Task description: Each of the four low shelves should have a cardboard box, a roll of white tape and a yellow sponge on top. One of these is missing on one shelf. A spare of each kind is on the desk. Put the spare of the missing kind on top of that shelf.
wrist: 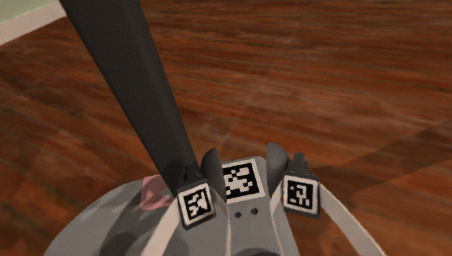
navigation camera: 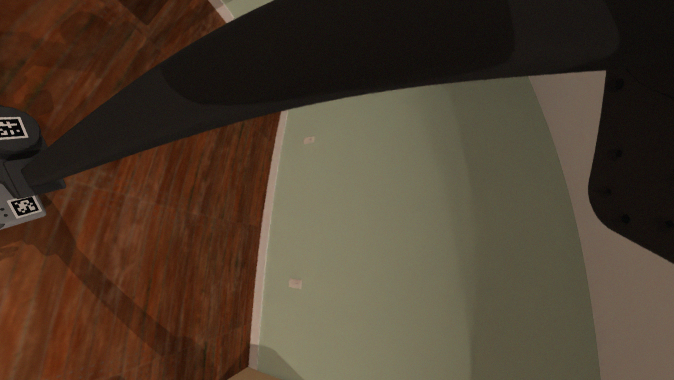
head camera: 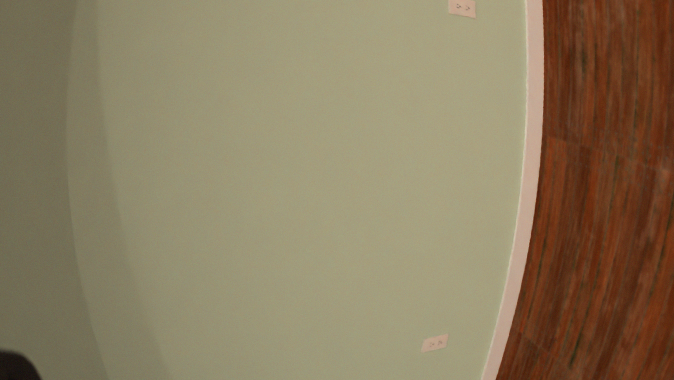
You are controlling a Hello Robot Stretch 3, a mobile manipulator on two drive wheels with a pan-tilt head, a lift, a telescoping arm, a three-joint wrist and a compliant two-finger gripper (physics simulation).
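Frame: origin at the robot's base, x ahead, y left, z up, level; millimetres.
Seen in the pictures: gripper, fingertip midpoint: [wrist: 243,163].
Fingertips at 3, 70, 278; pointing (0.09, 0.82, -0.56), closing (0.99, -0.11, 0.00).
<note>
A point is followed by its place in that frame, as x, y, z.
My gripper [wrist: 243,163] {3, 70, 278} is open in the wrist view, its two dark fingertips apart with no object between them. It stands over my grey base, and a square black-and-white marker on the base shows between the fingertips. No cardboard box, tape roll, yellow sponge or desk shows in the three views. At the bottom edge of the navigation view a small tan corner [navigation camera: 250,375] {1658, 582, 105} shows; too little of it is visible to tell whether it is a shelf.
A green wall [head camera: 310,190] {556, 1490, 920} [navigation camera: 370,225] {685, 1399, 998} with white outlets and a pale baseboard [head camera: 534,100] {815, 1291, 53} [navigation camera: 265,225] {693, 1377, 46} meets the brown wood floor [head camera: 605,200] {334, 1111, 0} [navigation camera: 165,240] {383, 566, 0} [wrist: 325,75] {339, 535, 0}. My dark mast [navigation camera: 320,55] {-60, 117, 1227} [wrist: 130,75] {-66, 116, 347} crosses the navigation and wrist views.
</note>
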